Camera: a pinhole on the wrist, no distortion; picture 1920 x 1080 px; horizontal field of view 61.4 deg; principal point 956.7 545.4 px. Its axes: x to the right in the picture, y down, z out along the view. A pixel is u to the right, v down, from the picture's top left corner.
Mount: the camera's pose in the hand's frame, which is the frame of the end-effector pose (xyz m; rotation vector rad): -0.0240 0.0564 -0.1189 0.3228 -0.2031 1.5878
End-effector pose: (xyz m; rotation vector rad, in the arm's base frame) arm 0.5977 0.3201 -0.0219 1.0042 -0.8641 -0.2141
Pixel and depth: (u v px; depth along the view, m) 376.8 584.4 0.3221
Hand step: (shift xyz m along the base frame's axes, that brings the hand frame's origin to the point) -0.0739 -0.1801 -0.0933
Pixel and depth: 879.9 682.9 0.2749
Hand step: -0.1053 -0.1015 -0.0171
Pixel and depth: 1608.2 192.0 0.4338
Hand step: -0.1964 -0.2286 0.2066
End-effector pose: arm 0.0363 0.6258 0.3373 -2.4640 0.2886 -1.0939
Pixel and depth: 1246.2 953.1 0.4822
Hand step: 0.2050 0.1707 -0.2822
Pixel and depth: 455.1 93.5 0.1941
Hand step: 0.0624 0.0498 0.0347
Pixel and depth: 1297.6 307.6 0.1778
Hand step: 0.0538 -0.0190 -0.0414
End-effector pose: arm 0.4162 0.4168 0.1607 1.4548 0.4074 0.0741
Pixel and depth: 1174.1 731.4 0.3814
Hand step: 0.0418 -0.2606 0.0035
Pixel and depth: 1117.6 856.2 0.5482
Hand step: 0.0375 -0.4354 -0.0285
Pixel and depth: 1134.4 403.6 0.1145
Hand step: -0.0010 0.0097 0.0313
